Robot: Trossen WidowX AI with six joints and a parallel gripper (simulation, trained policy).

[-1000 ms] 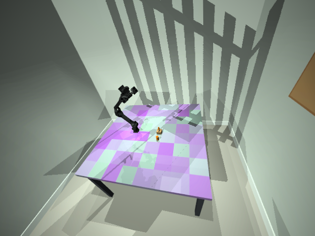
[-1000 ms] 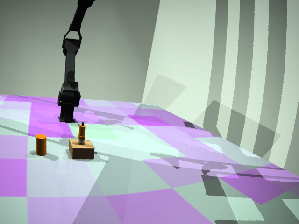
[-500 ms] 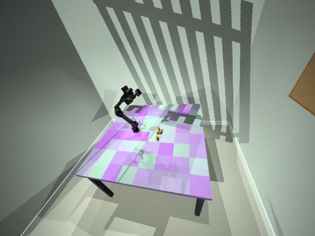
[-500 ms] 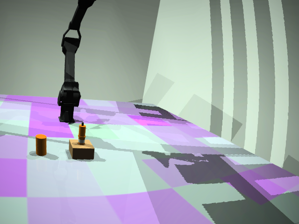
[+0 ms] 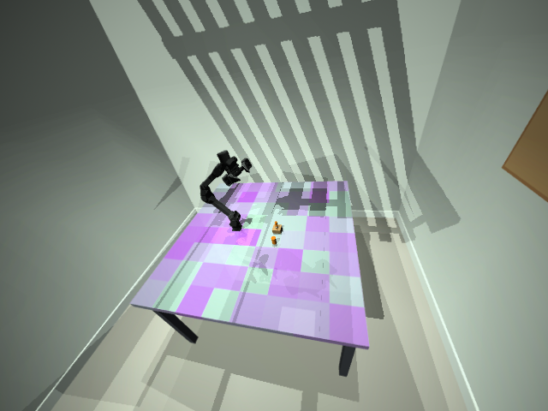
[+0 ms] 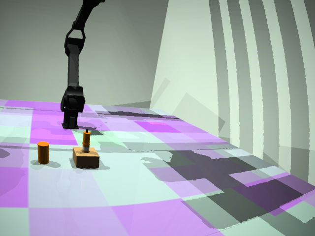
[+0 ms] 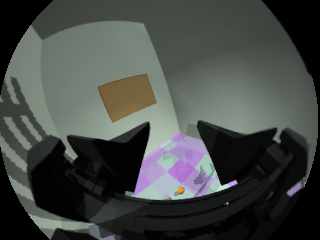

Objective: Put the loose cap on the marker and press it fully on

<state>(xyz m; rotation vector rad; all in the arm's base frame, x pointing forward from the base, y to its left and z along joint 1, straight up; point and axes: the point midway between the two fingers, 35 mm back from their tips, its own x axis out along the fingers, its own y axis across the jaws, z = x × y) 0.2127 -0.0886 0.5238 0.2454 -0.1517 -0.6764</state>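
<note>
Now: the orange cap 50 cm below my gripper tip, 9 cm ahead of it and 1 cm to the right of it. Round my gripper tip: tan holder block 51 cm below, 11 cm to the left, 8 cm ahead.
</note>
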